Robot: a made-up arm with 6 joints. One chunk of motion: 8 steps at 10 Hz.
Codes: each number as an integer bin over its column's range. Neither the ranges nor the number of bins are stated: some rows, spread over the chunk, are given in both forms.
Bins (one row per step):
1: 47 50 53 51 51 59
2: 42 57 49 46 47 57
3: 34 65 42 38 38 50
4: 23 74 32 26 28 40
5: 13 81 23 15 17 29
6: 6 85 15 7 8 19
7: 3 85 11 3 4 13
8: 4 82 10 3 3 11
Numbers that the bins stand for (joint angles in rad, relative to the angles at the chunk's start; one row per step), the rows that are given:
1: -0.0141 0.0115 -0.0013 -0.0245 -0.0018 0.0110
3: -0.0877 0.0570 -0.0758 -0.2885 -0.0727 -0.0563
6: -0.2461 0.1176 -0.2585 -0.9179 -0.2364 -0.2880
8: -0.2574 0.1085 -0.2923 -0.9991 -0.2636 -0.3478
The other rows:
2: -0.0424 0.0327 -0.0284 -0.1261 -0.0236 -0.0039
4: -0.1499 0.0842 -0.1434 -0.5321 -0.1273 -0.1310
5: -0.2065 0.1055 -0.2043 -0.7555 -0.1873 -0.2132
7: -0.2630 0.1176 -0.2856 -0.9991 -0.2582 -0.3328

